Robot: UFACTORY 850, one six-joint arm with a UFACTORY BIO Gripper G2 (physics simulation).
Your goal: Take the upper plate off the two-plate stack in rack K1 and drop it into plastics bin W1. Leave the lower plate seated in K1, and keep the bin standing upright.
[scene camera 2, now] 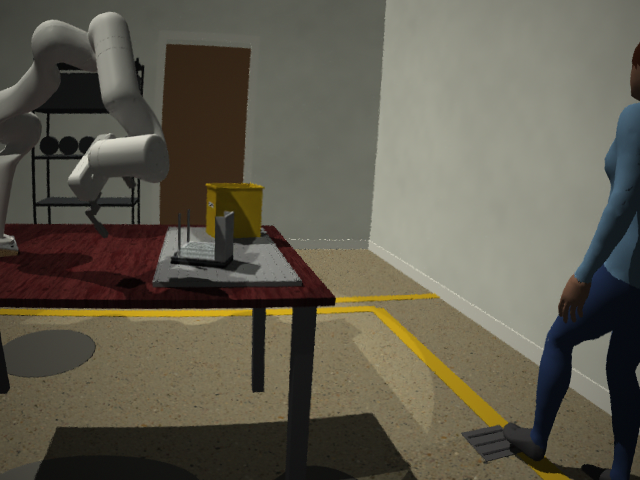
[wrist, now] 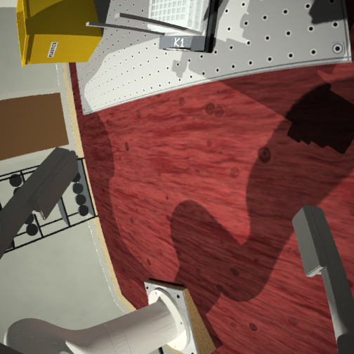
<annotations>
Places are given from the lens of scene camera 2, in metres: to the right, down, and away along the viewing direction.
yellow plastics bin W1 [scene camera 2: 244,199]: -0.26, -0.14, 1.60
</annotations>
